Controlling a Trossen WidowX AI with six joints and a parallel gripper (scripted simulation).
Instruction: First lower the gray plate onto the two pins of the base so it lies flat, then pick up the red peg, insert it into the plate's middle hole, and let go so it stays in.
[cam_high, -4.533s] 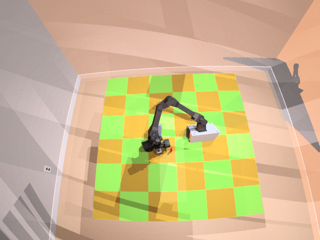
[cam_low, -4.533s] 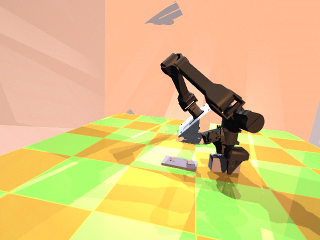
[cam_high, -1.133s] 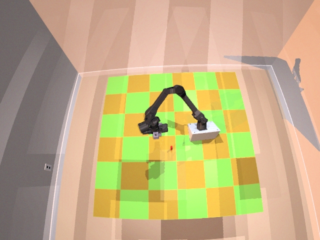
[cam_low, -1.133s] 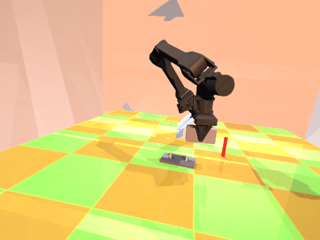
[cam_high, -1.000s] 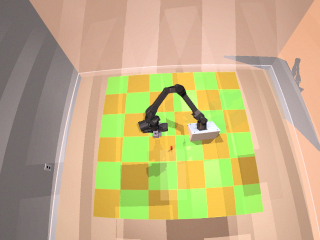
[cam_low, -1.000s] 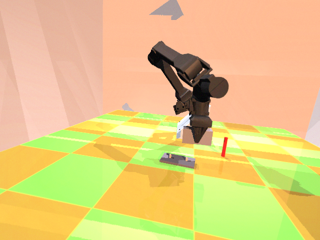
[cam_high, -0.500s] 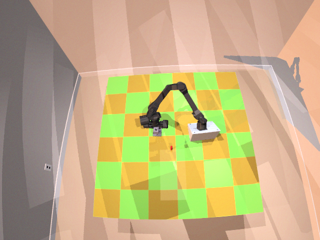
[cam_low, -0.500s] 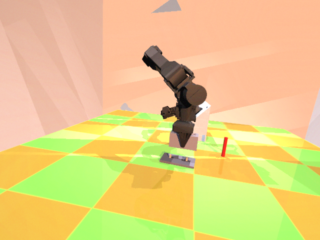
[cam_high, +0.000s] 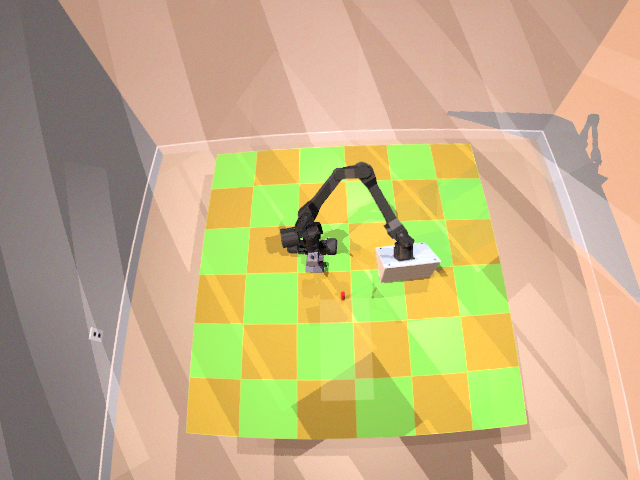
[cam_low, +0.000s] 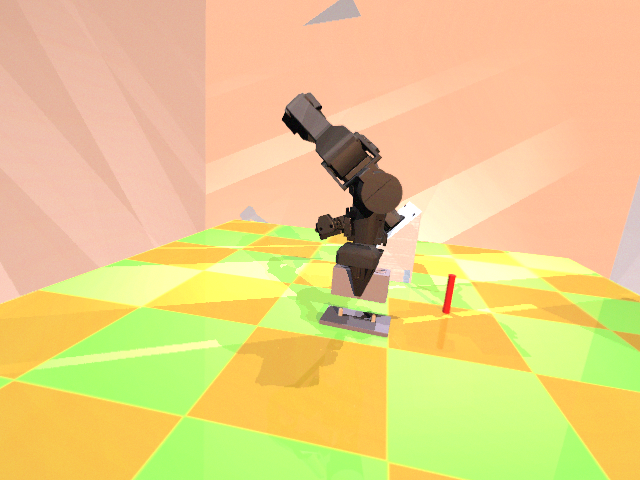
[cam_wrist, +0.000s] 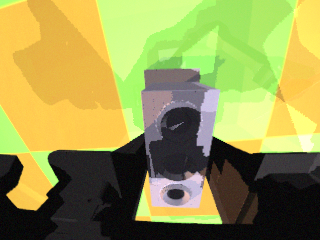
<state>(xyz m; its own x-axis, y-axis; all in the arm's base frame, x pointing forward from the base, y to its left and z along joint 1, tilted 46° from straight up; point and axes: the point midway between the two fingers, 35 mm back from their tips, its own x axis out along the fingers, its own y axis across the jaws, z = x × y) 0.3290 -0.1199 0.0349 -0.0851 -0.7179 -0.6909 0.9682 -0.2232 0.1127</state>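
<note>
My gripper tip is 50 mm above the base. Also, from my gripper tip: red peg 80 mm behind, 190 mm to the left, 20 mm below; gray plate 30 mm above.
</note>
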